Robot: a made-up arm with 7 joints.
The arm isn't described. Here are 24 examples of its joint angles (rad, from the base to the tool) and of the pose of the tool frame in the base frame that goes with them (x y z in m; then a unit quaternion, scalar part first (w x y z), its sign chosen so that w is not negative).
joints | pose
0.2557 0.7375 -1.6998 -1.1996 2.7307 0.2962 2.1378 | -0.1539 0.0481 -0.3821 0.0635 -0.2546 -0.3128 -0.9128
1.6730 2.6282 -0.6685 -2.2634 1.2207 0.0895 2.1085 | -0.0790 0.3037 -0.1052 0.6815 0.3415 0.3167 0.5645
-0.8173 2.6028 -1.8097 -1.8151 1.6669 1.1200 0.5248 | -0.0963 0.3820 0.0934 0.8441 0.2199 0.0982 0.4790
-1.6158 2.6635 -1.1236 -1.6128 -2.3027 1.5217 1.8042 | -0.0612 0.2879 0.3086 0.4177 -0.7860 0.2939 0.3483
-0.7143 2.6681 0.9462 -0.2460 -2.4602 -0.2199 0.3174 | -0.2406 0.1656 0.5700 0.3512 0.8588 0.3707 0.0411
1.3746 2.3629 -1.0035 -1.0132 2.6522 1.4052 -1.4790 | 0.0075 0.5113 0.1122 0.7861 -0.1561 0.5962 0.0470
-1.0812 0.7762 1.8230 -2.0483 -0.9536 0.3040 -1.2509 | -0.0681 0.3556 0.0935 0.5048 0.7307 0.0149 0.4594
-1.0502 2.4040 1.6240 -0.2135 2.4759 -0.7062 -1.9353 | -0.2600 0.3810 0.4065 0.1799 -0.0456 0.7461 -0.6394
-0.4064 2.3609 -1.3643 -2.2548 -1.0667 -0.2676 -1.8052 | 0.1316 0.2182 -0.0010 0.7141 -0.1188 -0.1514 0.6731
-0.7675 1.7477 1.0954 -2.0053 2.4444 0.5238 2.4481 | -0.0520 0.0961 0.4223 0.4535 -0.8893 -0.0025 0.0589
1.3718 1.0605 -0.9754 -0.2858 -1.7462 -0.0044 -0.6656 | -0.4212 0.3527 -0.0605 0.2067 0.6284 -0.2452 0.7087
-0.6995 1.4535 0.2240 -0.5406 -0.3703 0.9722 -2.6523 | 0.2162 0.5084 0.2013 0.4447 0.2230 0.6312 -0.5950
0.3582 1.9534 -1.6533 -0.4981 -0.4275 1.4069 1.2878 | 0.0190 0.5044 0.1806 0.1243 0.8527 0.2758 -0.4259
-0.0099 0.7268 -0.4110 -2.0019 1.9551 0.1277 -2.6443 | 0.3183 0.0397 -0.1763 0.3273 0.2192 -0.6578 -0.6419
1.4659 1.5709 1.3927 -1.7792 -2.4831 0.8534 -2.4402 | 0.2745 0.3390 0.0642 0.4568 -0.0298 -0.7872 -0.4133
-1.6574 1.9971 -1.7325 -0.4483 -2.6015 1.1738 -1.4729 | 0.0761 0.5095 0.1828 0.5182 -0.0090 -0.8506 -0.0885
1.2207 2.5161 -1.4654 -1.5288 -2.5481 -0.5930 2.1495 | -0.0442 0.4508 0.1164 0.1584 -0.2350 0.8184 -0.4999
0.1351 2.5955 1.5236 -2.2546 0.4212 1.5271 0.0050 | 0.0783 -0.1394 0.3806 0.1529 0.7100 -0.6130 -0.3111
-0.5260 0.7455 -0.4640 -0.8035 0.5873 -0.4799 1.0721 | 0.4226 0.2449 -0.2309 0.6049 -0.2910 -0.7225 0.1656
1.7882 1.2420 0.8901 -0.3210 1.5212 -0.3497 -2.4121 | -0.2878 0.4741 0.1858 0.4214 0.4513 0.7047 -0.3495
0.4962 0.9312 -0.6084 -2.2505 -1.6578 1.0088 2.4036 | 0.1613 0.0808 -0.2110 0.5953 -0.0753 -0.7952 0.0870
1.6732 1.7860 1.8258 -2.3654 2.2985 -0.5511 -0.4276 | 0.3256 0.1688 0.0334 0.4974 -0.1733 -0.8266 -0.1979
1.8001 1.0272 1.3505 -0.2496 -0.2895 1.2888 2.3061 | -0.3717 0.3543 0.2036 0.3058 -0.8763 0.1632 -0.3345
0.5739 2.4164 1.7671 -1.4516 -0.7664 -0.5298 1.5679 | 0.2313 0.0026 0.5037 0.1088 0.2754 -0.7050 -0.6445
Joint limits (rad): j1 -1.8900..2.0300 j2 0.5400..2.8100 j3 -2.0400..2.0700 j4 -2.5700..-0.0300 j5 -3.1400..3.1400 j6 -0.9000..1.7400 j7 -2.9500..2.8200
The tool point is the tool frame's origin. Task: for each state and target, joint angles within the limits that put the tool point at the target. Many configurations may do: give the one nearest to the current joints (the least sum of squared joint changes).
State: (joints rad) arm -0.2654 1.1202 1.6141 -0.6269 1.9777 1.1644 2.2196
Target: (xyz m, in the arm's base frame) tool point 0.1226 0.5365 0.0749
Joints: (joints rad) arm -0.2859 1.2002 1.5651 -0.5375 1.9341 1.0264 2.3234
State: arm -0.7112 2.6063 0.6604 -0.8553 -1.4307 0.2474 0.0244
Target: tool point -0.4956 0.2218 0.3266
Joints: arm -1.3811 2.6778 0.7849 -0.4095 -1.2462 -0.2303 0.1542
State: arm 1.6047 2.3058 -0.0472 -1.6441 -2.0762 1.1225 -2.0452
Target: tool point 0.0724 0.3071 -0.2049
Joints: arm 1.4580 2.3210 -0.2339 -1.8247 -2.1108 1.1775 -1.9960
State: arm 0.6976 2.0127 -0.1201 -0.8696 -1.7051 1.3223 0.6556
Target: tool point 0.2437 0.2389 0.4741
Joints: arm 0.2414 2.5371 0.1085 -0.4763 -1.4983 0.7534 0.7337
